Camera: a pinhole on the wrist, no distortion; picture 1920 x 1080 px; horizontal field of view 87.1 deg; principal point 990.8 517.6 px. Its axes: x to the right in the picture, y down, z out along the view. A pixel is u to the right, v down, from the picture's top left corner.
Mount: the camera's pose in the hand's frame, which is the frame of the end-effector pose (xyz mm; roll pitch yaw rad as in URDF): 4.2 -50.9 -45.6 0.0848 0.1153 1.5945
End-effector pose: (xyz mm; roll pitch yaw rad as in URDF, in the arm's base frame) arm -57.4 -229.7 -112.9 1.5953 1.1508 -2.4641
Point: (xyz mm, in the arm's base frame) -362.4 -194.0 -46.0
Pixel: 1850.9 502.0
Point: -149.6 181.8 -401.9
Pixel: 310.0 168.0
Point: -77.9 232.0 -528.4
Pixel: outside the picture
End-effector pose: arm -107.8 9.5 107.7 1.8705 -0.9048 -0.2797
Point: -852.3 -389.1 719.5
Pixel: outside the picture
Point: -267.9 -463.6 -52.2
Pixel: 1104.3 867.5
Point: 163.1 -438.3 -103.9
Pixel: 329.9 476.5
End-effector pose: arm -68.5 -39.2 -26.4 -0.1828 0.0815 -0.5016
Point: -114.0 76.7 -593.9
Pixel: behind the camera
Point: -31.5 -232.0 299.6
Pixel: 385.2 329.1
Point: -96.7 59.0 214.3
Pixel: 1159.9 933.4
